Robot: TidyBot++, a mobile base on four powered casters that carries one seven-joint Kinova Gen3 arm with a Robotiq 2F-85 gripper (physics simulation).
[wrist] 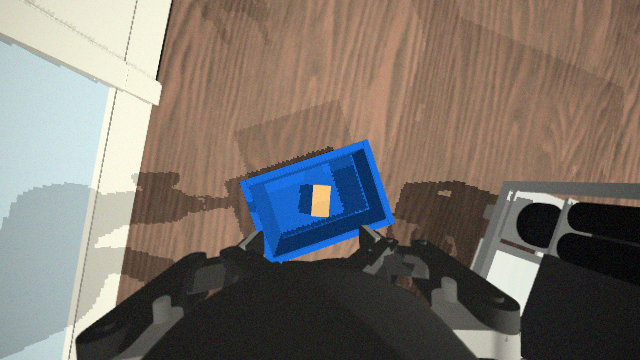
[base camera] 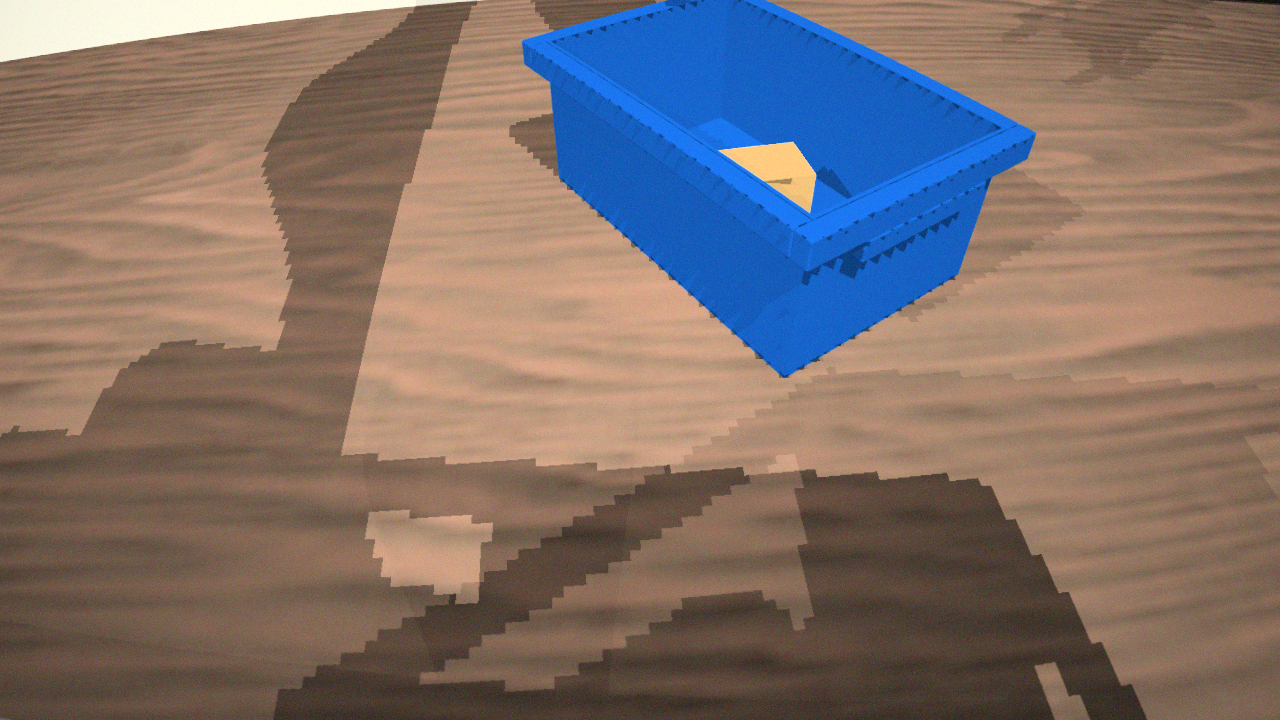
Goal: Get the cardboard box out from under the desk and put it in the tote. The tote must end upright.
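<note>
The blue tote stands upright on the wooden floor. The tan cardboard box rests inside the tote on its bottom, apart from the tote's long walls in the wrist view. In the base camera view the near rim hides the box's lower part. My gripper is open and empty, high above the tote, with its fingertips apart over the near long side of the tote in the wrist view. The gripper does not show in the base camera view. The desk cannot be made out in either view.
The wooden floor runs around the tote and carries dark shadows. A pale wall with a light blue panel is at the left of the wrist view. Part of the grey and black mobile base shows at the lower right.
</note>
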